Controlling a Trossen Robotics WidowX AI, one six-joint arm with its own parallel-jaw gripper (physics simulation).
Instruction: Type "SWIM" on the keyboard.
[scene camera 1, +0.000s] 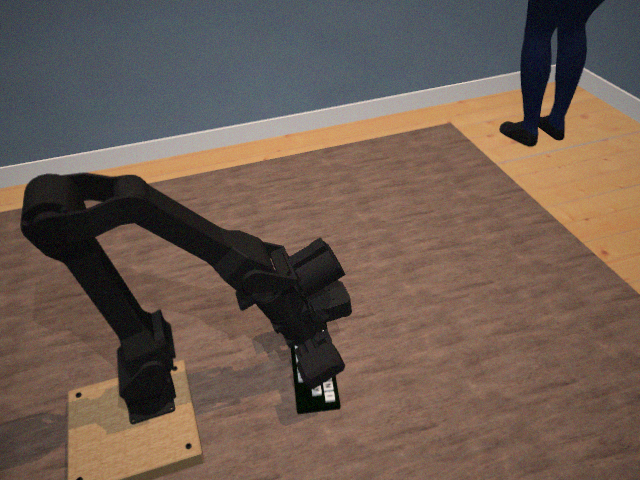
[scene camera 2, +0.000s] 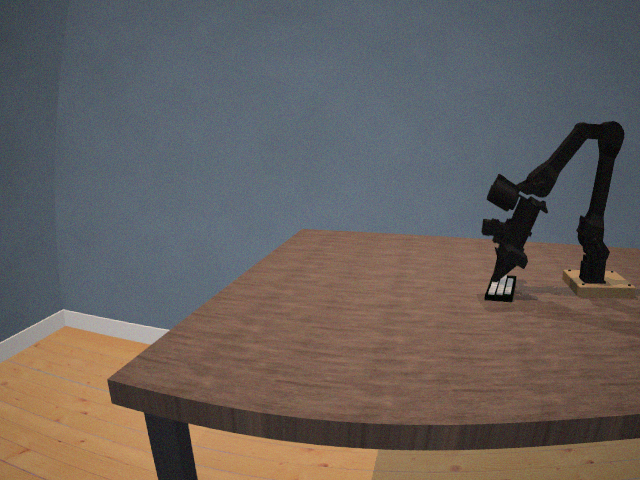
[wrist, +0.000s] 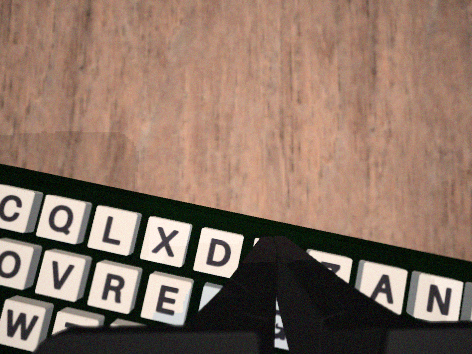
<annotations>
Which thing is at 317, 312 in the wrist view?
My gripper.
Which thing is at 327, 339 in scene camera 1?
My gripper.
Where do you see a dark green keyboard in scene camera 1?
306, 403
</annotations>
